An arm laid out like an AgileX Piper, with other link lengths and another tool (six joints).
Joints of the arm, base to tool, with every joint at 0 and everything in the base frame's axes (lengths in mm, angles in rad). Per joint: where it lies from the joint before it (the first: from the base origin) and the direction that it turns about. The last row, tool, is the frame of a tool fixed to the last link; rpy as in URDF.
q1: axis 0 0 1 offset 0 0 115.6
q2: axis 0 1 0 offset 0 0 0
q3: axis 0 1 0 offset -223.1 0 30.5
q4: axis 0.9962 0 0.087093 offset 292.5 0 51.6
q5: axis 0 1 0 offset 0 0 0
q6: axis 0.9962 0 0.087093 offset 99.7 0 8.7
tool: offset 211.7 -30 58.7 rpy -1.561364 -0.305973 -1.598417
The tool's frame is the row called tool.
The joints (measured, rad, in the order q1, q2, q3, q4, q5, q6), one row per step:
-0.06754, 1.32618, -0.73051, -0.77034, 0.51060, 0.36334
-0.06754, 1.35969, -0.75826, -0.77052, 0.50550, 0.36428
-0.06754, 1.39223, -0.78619, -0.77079, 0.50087, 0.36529
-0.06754, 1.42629, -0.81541, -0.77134, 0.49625, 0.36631
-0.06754, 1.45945, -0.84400, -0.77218, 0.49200, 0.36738
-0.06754, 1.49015, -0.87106, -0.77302, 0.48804, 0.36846
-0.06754, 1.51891, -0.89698, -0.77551, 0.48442, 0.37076
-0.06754, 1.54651, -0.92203, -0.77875, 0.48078, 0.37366
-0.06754, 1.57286, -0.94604, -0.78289, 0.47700, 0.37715
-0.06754, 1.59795, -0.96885, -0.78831, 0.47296, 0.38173
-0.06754, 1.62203, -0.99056, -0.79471, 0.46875, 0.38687
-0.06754, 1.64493, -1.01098, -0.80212, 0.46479, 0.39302
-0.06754, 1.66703, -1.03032, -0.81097, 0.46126, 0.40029
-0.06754, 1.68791, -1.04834, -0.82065, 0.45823, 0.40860
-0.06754, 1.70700, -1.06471, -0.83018, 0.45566, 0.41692
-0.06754, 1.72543, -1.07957, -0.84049, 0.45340, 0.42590
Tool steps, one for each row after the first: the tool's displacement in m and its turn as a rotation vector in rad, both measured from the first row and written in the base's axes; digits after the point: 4 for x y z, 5 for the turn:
0.0068, 0.0005, -0.0015, 0.00225, 0.00163, 0.00250
0.0137, 0.0009, -0.0028, 0.00427, 0.00245, 0.00470
0.0208, 0.0013, -0.0044, 0.00607, 0.00352, 0.00701
0.0278, 0.0016, -0.0061, 0.00754, 0.00459, 0.00921
0.0344, 0.0019, -0.0076, 0.00888, 0.00495, 0.01122
0.0408, 0.0019, -0.0087, 0.00934, 0.00443, 0.01298
0.0471, 0.0019, -0.0098, 0.00950, 0.00343, 0.01469
0.0532, 0.0019, -0.0109, 0.00927, 0.00197, 0.01654
0.0591, 0.0018, -0.0118, 0.00866, -0.00003, 0.01842
0.0648, 0.0017, -0.0128, 0.00764, -0.00220, 0.02053
0.0702, 0.0015, -0.0138, 0.00630, -0.00436, 0.02231
0.0753, 0.0012, -0.0150, 0.00430, -0.00623, 0.02380
0.0799, 0.0006, -0.0162, 0.00209, -0.00796, 0.02471
0.0841, 0.0001, -0.0174, -0.00011, -0.00951, 0.02529
0.0877, -0.0006, -0.0190, -0.00259, -0.01019, 0.02567

